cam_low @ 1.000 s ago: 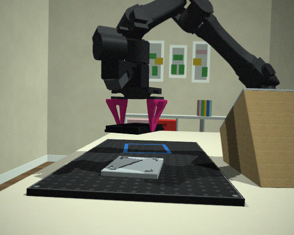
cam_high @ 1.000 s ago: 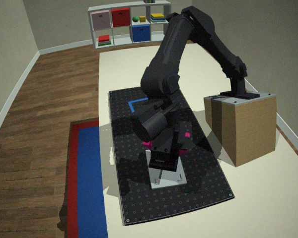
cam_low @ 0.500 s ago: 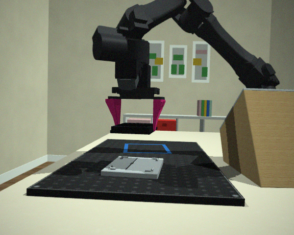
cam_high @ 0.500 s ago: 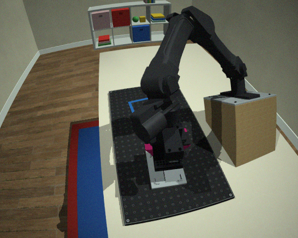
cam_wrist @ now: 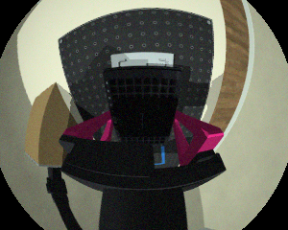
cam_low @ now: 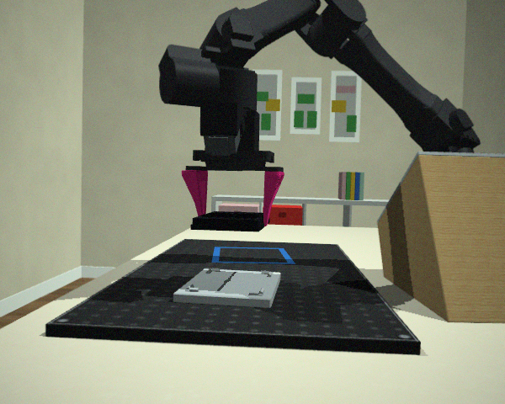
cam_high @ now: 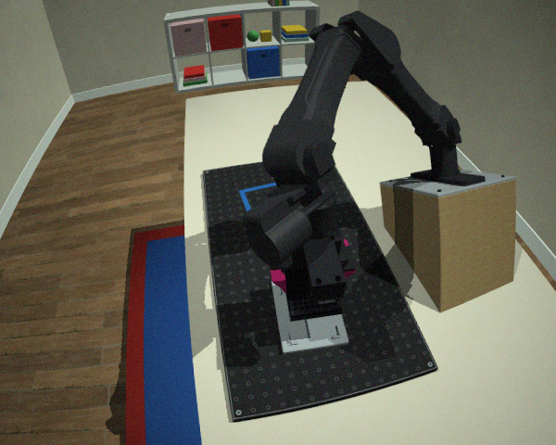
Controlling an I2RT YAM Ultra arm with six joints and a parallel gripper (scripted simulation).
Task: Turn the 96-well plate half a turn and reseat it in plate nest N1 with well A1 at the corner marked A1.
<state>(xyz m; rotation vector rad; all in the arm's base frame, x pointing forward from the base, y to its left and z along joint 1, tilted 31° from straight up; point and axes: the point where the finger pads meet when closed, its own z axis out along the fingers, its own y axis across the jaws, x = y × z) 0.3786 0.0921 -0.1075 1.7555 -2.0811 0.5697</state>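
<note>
My gripper is now right at the black 96-well plate. Also, from my hand: grey plate nest N1 (90 mm below).
</note>
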